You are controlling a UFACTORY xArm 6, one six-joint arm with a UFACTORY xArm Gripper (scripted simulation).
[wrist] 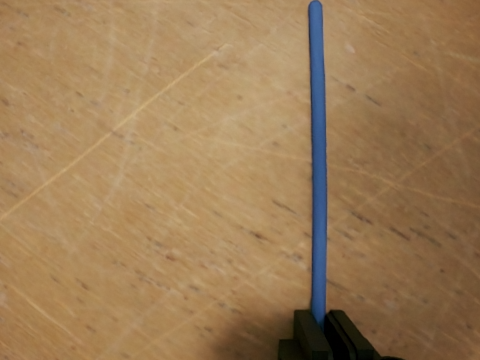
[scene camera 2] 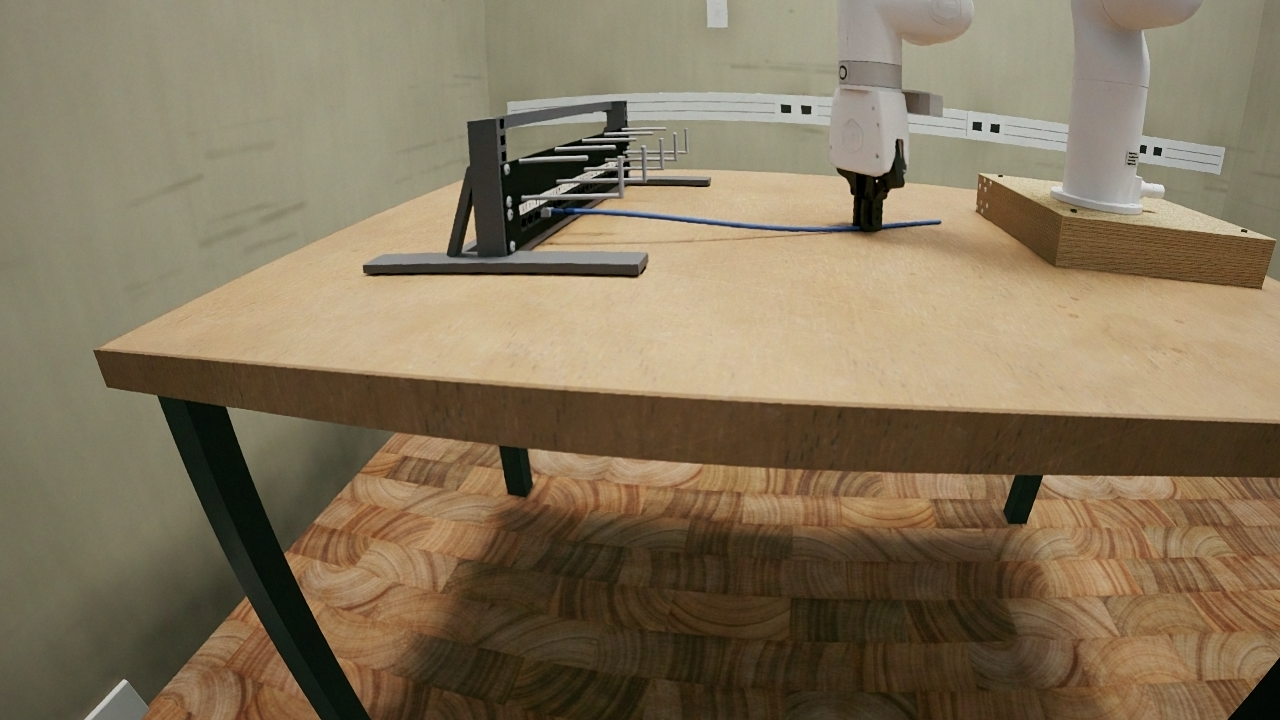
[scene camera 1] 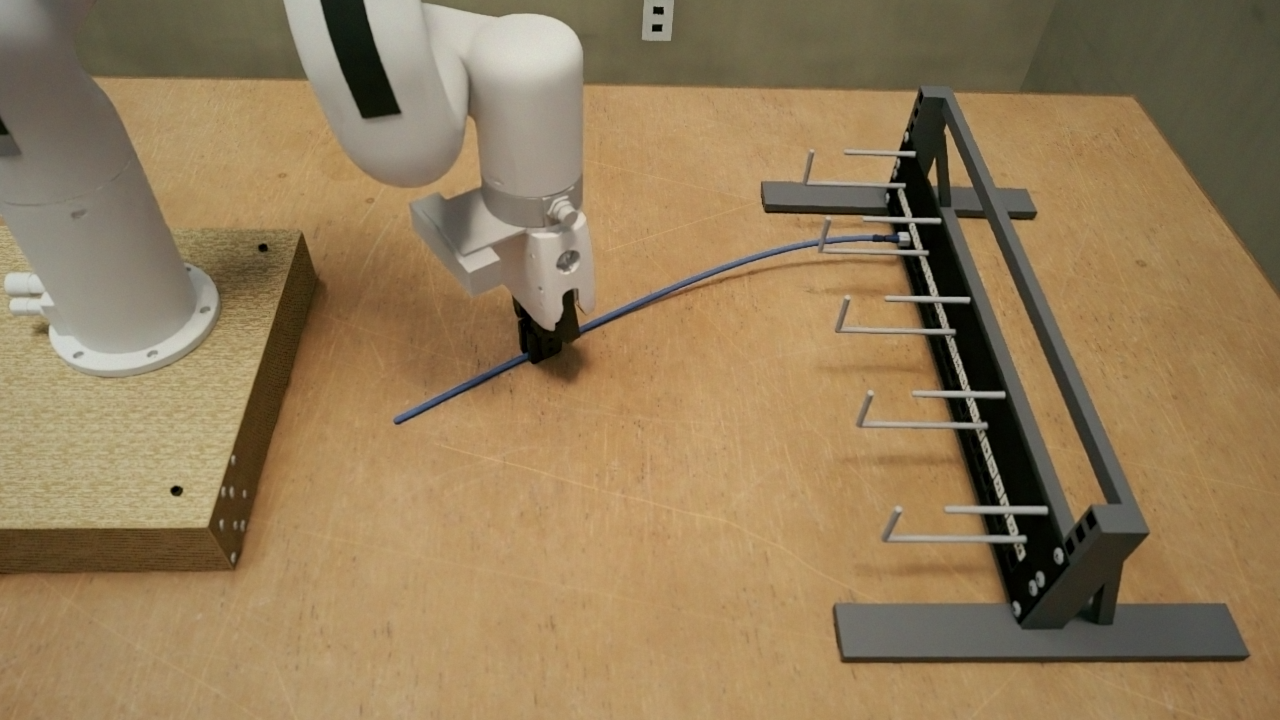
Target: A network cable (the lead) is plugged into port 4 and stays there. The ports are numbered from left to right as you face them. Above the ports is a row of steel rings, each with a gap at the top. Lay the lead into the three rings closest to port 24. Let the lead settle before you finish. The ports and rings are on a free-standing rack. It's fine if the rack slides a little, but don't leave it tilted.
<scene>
my gripper: wrist; scene camera 2 867,229; scene camera 1
dark rack: scene camera 2; scene camera 1; not seen in the wrist view (out of frame)
same spot on dark rack: (scene camera 1: 1046,581) = (scene camera 2: 628,144)
same spot on my gripper: (wrist: 339,330) = (scene camera 1: 523,339)
</scene>
